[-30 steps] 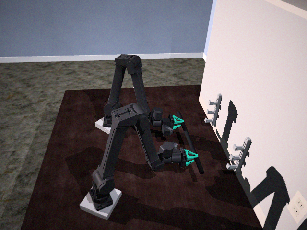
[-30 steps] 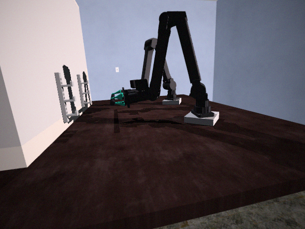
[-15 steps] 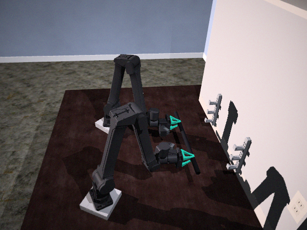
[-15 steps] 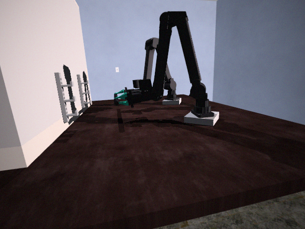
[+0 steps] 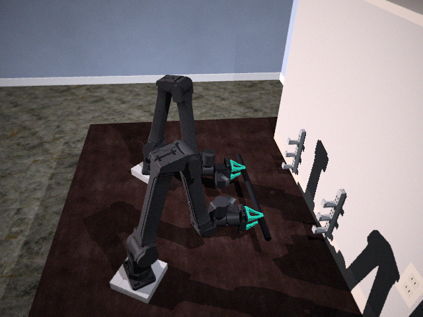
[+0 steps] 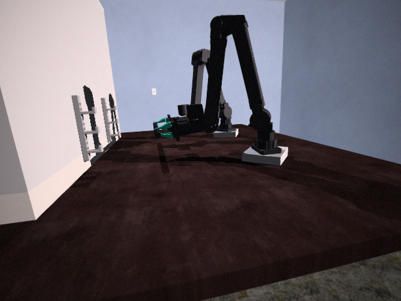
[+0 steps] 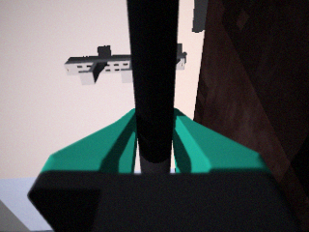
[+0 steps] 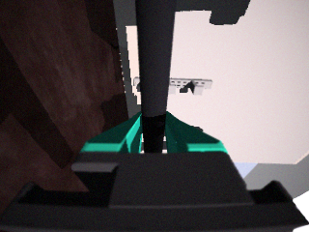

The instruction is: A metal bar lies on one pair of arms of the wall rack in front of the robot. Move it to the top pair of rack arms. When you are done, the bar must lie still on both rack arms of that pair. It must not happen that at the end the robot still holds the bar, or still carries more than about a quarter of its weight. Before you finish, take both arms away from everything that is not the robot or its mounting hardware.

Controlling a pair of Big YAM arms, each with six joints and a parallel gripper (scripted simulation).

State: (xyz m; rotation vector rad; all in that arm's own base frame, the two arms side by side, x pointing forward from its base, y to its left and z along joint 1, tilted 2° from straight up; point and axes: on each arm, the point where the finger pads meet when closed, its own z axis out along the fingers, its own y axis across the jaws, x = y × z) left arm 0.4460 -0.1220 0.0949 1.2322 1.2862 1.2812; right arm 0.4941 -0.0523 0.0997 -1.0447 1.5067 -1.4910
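The dark metal bar lies 1 cm behind my right hand and 15 cm to the left of it. The rest, counted from my right hand: white wall: 42 cm ahead, 15 cm to the left, 33 cm above.
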